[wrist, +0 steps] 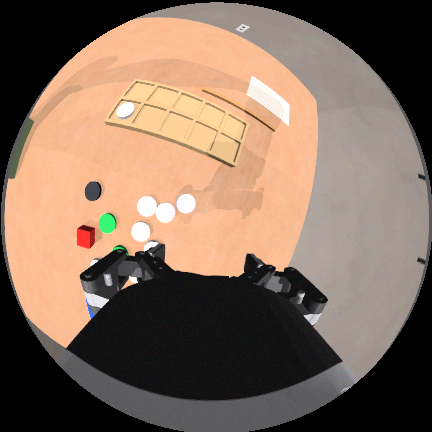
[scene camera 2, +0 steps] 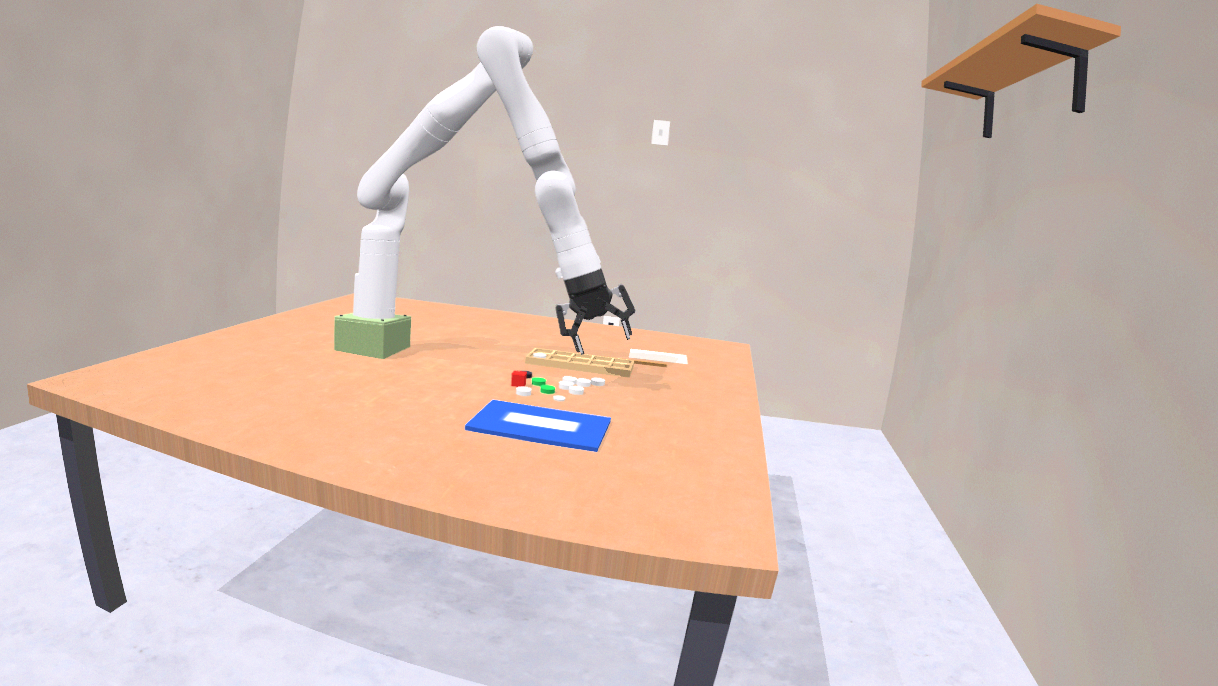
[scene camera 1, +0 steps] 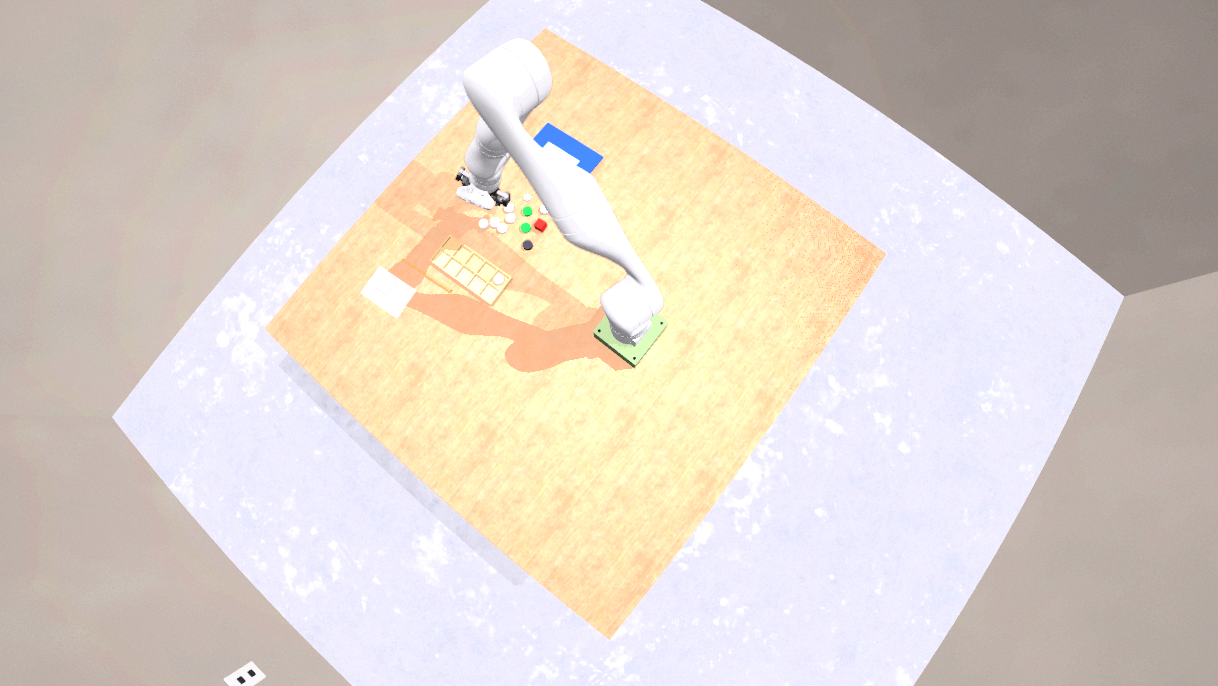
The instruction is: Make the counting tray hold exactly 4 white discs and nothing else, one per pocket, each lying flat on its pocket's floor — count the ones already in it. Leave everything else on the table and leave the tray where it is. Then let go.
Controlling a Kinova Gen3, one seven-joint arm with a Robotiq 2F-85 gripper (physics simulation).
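The counting tray (scene camera 1: pixel 464 287) (scene camera 2: pixel 579 368) (wrist: pixel 170 138) has two rows of pockets. One white disc (scene camera 1: pixel 498 278) (scene camera 2: pixel 540 354) (wrist: pixel 125 110) lies in a corner pocket at its base-side end; the other pockets look empty. Several loose white discs lie on the table, among them a white disc (wrist: pixel 186 203), one touching or nearly touching its neighbour (wrist: pixel 165 212), and another white disc (wrist: pixel 140 231). The left finger partly hides some discs in the wrist view. My gripper (scene camera 1: pixel 482 188) (scene camera 2: pixel 604 342) (wrist: pixel 204 257) is open and empty, above the table beside the loose discs.
Near the white discs lie two green discs (scene camera 2: pixel 548 389) (wrist: pixel 107 223), a dark disc (scene camera 1: pixel 527 245) (wrist: pixel 92 191) and a red block (scene camera 2: pixel 518 378) (wrist: pixel 86 236). A blue plate (scene camera 1: pixel 549 131) (scene camera 2: pixel 484 419) lies beyond them. A thin stick (wrist: pixel 240 107) and white sheet (scene camera 1: pixel 388 292) (wrist: pixel 268 100) lie past the tray.
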